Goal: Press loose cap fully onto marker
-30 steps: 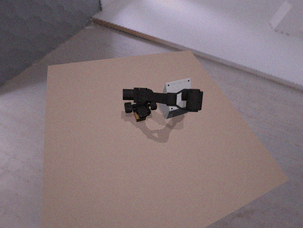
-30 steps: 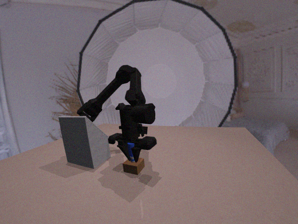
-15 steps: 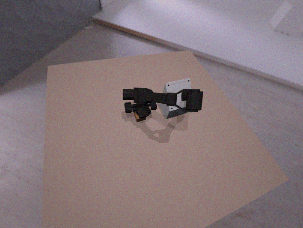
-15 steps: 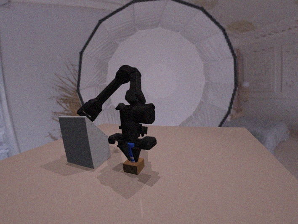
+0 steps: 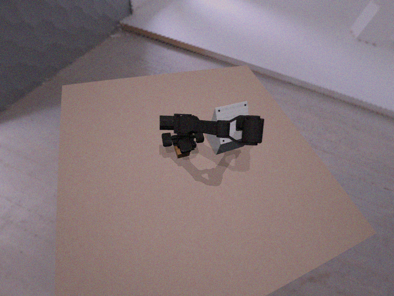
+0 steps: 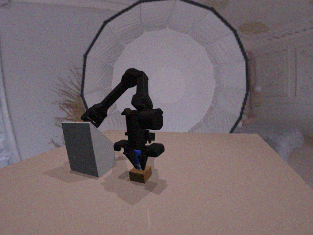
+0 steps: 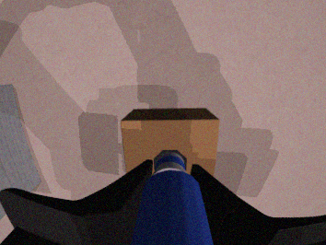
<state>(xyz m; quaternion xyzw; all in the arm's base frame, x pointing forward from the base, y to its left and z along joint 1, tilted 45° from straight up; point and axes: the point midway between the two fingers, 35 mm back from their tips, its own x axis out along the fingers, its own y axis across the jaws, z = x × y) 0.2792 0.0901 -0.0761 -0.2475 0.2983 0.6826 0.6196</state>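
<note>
Now: gripper tip 2 cm above the brown holder block. From my gripper tip the other things lie so: blue cap 5 cm above.
</note>
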